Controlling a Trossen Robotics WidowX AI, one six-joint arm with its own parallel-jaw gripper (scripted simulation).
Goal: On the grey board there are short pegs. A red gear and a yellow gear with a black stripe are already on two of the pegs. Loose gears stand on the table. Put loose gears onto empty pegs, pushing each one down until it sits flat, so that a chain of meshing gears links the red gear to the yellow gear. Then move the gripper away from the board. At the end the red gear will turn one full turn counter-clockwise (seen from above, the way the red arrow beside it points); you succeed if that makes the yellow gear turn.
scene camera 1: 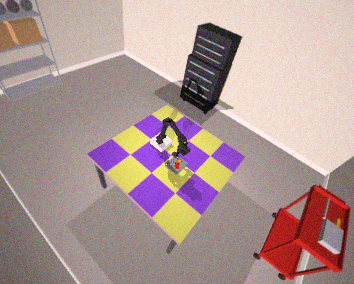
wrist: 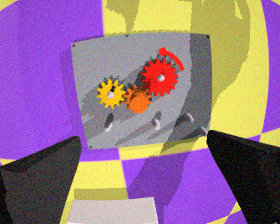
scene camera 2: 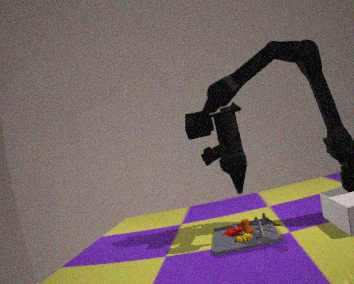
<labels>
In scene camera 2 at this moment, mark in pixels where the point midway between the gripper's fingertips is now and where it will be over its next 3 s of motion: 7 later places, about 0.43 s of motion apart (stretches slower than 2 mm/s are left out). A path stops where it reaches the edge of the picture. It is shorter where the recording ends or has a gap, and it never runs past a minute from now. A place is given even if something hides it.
My gripper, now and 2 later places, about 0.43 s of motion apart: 240, 190; 246, 191; 293, 182
</labels>
